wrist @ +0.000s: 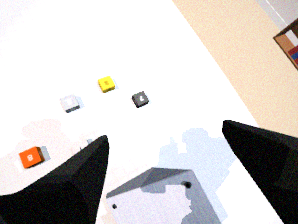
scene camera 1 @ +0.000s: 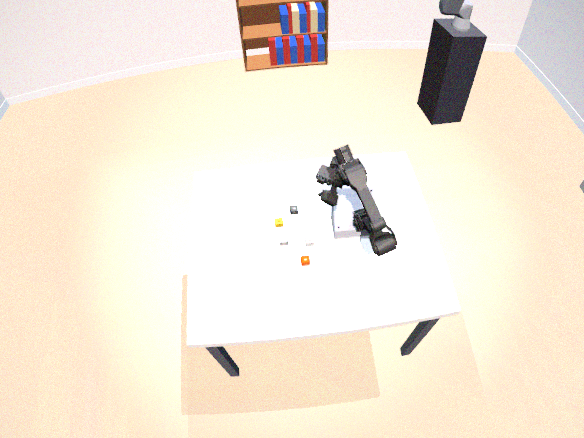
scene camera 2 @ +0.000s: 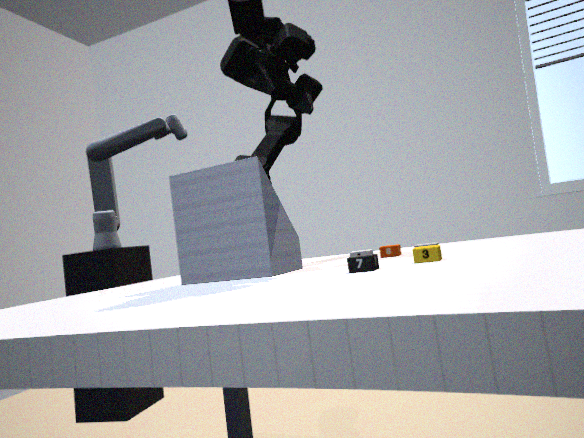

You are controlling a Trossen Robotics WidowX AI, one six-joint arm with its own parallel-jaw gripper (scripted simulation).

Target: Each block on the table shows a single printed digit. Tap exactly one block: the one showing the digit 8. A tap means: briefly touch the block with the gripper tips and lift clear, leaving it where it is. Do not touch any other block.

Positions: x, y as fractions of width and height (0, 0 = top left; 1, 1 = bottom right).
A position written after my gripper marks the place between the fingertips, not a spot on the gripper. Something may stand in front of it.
Note:
My gripper (scene camera 2: 0.50, 0.23) is open, with nothing in its grasp.
My gripper also shows in the wrist view (wrist: 0.56, 0.60) and in scene camera 1 (scene camera 1: 0.55, 0.42).

